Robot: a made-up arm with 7 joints. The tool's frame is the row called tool.
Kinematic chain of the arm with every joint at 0, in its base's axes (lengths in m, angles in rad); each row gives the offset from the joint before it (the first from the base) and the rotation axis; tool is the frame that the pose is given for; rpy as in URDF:
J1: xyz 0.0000 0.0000 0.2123 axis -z
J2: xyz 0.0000 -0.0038 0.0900 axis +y
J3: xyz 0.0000 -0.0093 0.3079 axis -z
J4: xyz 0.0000 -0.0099 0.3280 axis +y
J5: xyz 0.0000 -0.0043 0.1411 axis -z
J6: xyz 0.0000 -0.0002 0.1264 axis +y
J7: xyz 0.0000 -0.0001 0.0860 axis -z
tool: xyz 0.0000 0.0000 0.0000 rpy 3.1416 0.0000 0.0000
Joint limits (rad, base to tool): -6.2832..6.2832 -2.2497..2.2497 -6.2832..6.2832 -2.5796..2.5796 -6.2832..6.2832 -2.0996..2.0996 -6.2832..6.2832
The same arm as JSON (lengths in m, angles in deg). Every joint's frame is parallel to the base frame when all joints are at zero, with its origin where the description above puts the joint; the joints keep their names.
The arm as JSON. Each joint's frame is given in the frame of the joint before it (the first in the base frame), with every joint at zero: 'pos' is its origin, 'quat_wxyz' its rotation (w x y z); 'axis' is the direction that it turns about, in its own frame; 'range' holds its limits. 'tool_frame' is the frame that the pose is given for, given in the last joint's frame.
{"length_unit": "m", "angle_unit": "deg", "joints": [
  {"joint": "J1", "pos": [0.0, 0.0, 0.2123], "quat_wxyz": [1.0, 0.0, 0.0, 0.0], "axis": [0.0, 0.0, -1.0], "range": [-360.0, 360.0]},
  {"joint": "J2", "pos": [0.0, -0.0038, 0.09], "quat_wxyz": [1.0, 0.0, 0.0, 0.0], "axis": [0.0, 1.0, 0.0], "range": [-128.9, 128.9]},
  {"joint": "J3", "pos": [0.0, -0.0093, 0.3079], "quat_wxyz": [1.0, 0.0, 0.0, 0.0], "axis": [0.0, 0.0, -1.0], "range": [-360.0, 360.0]},
  {"joint": "J4", "pos": [0.0, -0.0099, 0.328], "quat_wxyz": [1.0, 0.0, 0.0, 0.0], "axis": [0.0, 1.0, 0.0], "range": [-147.8, 147.8]},
  {"joint": "J5", "pos": [0.0, -0.0043, 0.1411], "quat_wxyz": [1.0, 0.0, 0.0, 0.0], "axis": [0.0, 0.0, -1.0], "range": [-360.0, 360.0]},
  {"joint": "J6", "pos": [0.0, -0.0002, 0.1264], "quat_wxyz": [1.0, 0.0, 0.0, 0.0], "axis": [0.0, 1.0, 0.0], "range": [-120.3, 120.3]},
  {"joint": "J7", "pos": [0.0, -0.0001, 0.086], "quat_wxyz": [1.0, 0.0, 0.0, 0.0], "axis": [0.0, 0.0, -1.0], "range": [-360.0, 360.0]}
], "tool_frame": {"pos": [0.0, 0.0, 0.0], "quat_wxyz": [0.000004, -1.0, 0.0, 0.0]}}

